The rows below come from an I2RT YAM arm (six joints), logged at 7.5 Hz.
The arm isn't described. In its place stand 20 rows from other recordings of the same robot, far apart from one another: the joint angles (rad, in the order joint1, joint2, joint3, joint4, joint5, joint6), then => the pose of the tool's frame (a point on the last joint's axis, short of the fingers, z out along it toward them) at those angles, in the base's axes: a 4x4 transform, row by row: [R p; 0 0 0 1], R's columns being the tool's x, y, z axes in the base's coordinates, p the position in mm.
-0.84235 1.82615 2.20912 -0.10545 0.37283 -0.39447 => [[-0.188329, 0.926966, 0.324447, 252.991], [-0.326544, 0.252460, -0.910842, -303.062], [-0.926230, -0.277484, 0.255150, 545.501], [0, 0, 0, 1]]
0.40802 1.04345 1.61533 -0.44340 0.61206 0.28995 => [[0.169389, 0.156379, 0.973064, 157.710], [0.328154, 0.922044, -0.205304, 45.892], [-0.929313, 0.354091, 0.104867, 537.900], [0, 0, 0, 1]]
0.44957 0.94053 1.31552 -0.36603 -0.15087 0.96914 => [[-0.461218, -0.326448, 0.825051, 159.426], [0.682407, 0.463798, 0.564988, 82.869], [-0.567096, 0.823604, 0.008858, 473.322], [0, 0, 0, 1]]
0.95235 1.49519 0.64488 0.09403 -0.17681 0.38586 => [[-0.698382, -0.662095, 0.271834, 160.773], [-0.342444, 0.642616, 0.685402, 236.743], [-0.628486, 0.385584, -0.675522, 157.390], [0, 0, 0, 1]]
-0.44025 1.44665 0.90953 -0.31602 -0.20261 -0.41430 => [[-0.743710, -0.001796, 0.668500, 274.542], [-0.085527, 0.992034, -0.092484, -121.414], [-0.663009, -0.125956, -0.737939, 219.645], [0, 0, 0, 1]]
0.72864 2.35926 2.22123 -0.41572 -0.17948 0.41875 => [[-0.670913, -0.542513, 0.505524, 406.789], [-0.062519, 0.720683, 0.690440, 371.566], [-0.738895, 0.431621, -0.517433, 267.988], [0, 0, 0, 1]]
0.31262 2.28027 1.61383 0.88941 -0.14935 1.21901 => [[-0.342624, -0.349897, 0.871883, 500.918], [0.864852, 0.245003, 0.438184, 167.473], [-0.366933, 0.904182, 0.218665, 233.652], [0, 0, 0, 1]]
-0.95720 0.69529 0.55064 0.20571 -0.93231 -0.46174 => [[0.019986, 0.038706, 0.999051, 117.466], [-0.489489, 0.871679, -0.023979, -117.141], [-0.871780, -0.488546, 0.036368, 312.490], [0, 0, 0, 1]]
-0.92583 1.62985 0.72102 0.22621 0.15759 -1.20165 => [[-0.941163, -0.042510, 0.335270, 186.828], [-0.281079, 0.649263, -0.706719, -257.639], [-0.187636, -0.759375, -0.623011, 151.809], [0, 0, 0, 1]]
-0.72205 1.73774 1.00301 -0.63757 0.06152 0.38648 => [[-0.429371, 0.896759, 0.107071, 229.306], [0.879468, 0.442133, -0.176223, -204.866], [-0.205370, 0.018501, -0.978510, 146.726], [0, 0, 0, 1]]
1.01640 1.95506 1.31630 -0.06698 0.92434 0.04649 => [[-0.350009, -0.176229, 0.920020, 247.408], [-0.512111, 0.858381, -0.030404, 345.600], [-0.784370, -0.481794, -0.390690, 198.446], [0, 0, 0, 1]]
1.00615 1.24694 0.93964 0.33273 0.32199 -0.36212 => [[0.236642, -0.586265, 0.774786, 167.587], [-0.254414, 0.732222, 0.631763, 243.514], [-0.937696, -0.346618, 0.024120, 349.598], [0, 0, 0, 1]]
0.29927 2.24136 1.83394 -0.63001 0.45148 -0.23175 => [[-0.788584, -0.240875, 0.565787, 469.634], [-0.459588, 0.842164, -0.282026, 128.645], [-0.408552, -0.482430, -0.774820, 187.043], [0, 0, 0, 1]]
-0.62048 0.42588 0.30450 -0.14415 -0.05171 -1.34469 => [[-0.574188, -0.086996, 0.814088, 111.520], [-0.785886, 0.337348, -0.518246, -77.434], [-0.229546, -0.937352, -0.262070, 223.711], [0, 0, 0, 1]]
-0.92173 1.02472 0.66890 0.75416 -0.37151 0.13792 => [[0.306479, 0.502692, 0.808314, 150.664], [-0.191998, 0.864371, -0.464757, -177.193], [-0.932313, -0.012756, 0.361427, 351.572], [0, 0, 0, 1]]
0.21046 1.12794 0.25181 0.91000 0.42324 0.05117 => [[0.043862, 0.208978, 0.976936, 214.478], [0.057057, 0.975757, -0.211287, 30.866], [-0.997407, 0.065008, 0.030876, 205.821], [0, 0, 0, 1]]
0.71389 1.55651 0.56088 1.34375 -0.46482 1.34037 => [[-0.821015, -0.457438, 0.341590, 215.785], [0.440173, -0.126168, 0.889005, 208.052], [-0.363567, 0.880245, 0.304938, 240.632], [0, 0, 0, 1]]
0.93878 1.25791 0.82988 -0.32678 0.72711 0.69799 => [[-0.513675, 0.017464, 0.857807, 172.584], [0.111197, 0.992716, 0.046377, 195.649], [-0.850749, 0.119209, -0.511875, 248.654], [0, 0, 0, 1]]
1.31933 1.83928 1.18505 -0.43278 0.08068 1.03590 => [[-0.934811, -0.297856, 0.193418, 95.311], [-0.192452, 0.882572, 0.428986, 359.470], [-0.298482, 0.363797, -0.882361, 169.641], [0, 0, 0, 1]]
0.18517 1.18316 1.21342 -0.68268 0.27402 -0.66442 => [[-0.490822, -0.341096, 0.801715, 246.825], [-0.695860, 0.707191, -0.125136, 36.434], [-0.524282, -0.619301, -0.584460, 359.566], [0, 0, 0, 1]]
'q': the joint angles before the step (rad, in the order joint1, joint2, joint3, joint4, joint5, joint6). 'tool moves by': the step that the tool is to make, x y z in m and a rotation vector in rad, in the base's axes. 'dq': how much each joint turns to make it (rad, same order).
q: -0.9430, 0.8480, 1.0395, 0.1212, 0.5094, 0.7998
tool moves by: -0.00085, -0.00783, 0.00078, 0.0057, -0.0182, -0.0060
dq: -0.0327, 0.0236, 0.0124, 0.0031, -0.0199, 0.0290
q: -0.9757, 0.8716, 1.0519, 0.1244, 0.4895, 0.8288
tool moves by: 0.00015, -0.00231, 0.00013, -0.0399, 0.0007, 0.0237
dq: -0.0138, 0.0042, -0.0156, 0.0575, -0.0428, -0.0108
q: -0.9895, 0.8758, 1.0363, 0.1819, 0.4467, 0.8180
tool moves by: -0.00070, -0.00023, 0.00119, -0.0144, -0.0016, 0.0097
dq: -0.0071, 0.0002, -0.0009, 0.0142, -0.0180, -0.0004
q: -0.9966, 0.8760, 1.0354, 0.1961, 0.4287, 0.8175
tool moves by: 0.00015, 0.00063, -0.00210, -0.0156, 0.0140, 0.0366
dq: -0.0058, -0.0073, -0.0151, 0.0151, -0.0468, -0.0044
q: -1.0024, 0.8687, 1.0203, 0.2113, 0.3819, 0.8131
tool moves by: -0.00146, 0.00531, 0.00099, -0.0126, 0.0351, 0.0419
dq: -0.0008, -0.0203, -0.0014, -0.0201, -0.0528, -0.0201
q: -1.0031, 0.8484, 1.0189, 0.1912, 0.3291, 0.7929
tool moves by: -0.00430, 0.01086, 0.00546, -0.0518, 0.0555, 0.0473
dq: -0.0016, -0.0360, 0.0017, -0.0083, -0.0730, -0.0537
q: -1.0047, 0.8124, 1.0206, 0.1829, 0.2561, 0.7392
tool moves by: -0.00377, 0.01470, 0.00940, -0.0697, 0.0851, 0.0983
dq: 0.0004, -0.0379, 0.0226, -0.0355, -0.1330, -0.0631
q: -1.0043, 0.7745, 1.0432, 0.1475, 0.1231, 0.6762
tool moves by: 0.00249, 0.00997, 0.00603, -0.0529, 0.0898, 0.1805
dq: 0.0008, -0.0125, 0.0273, -0.0429, -0.2064, -0.0229
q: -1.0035, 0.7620, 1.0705, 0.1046, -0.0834, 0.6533
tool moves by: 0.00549, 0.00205, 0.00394, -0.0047, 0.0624, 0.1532
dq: 0.0002, 0.0177, 0.0354, -0.0459, -0.1624, 0.0087
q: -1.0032, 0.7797, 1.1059, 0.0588, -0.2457, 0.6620
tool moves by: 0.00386, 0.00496, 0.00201, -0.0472, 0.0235, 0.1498
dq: 0.0060, 0.0018, -0.0021, 0.0358, -0.1501, 0.0152
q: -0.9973, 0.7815, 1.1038, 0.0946, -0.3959, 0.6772
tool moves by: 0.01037, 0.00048, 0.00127, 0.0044, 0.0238, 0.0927
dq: 0.0500, 0.0265, 0.0183, -0.0083, -0.0460, 0.0013
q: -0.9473, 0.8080, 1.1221, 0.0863, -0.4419, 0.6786
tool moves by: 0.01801, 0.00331, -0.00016, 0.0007, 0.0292, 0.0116
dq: 0.1238, 0.0326, 0.0231, -0.0354, 0.0961, -0.0671
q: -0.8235, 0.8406, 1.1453, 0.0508, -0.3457, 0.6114
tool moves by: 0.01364, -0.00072, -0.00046, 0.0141, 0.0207, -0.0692
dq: 0.0845, 0.0336, 0.0215, -0.0280, 0.1436, -0.0570
